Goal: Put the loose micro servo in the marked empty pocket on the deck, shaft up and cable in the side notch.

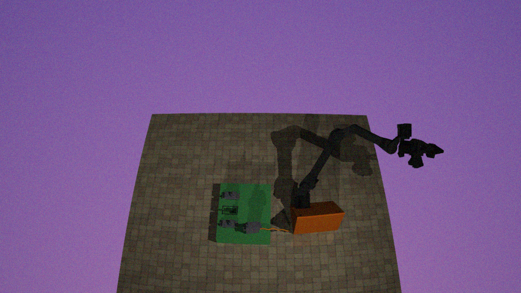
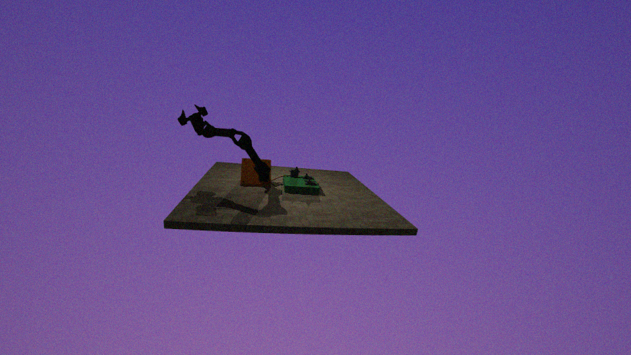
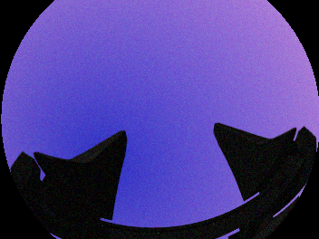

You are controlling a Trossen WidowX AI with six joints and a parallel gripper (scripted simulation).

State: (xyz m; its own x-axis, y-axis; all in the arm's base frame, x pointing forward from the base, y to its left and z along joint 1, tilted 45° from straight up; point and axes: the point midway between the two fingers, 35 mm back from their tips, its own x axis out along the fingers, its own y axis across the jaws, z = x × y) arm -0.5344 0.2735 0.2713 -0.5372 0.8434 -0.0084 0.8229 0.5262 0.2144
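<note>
Now: the green deck 750 mm ahead of my gripper tip, 470 mm below it and 10 mm to the right of it.
</note>
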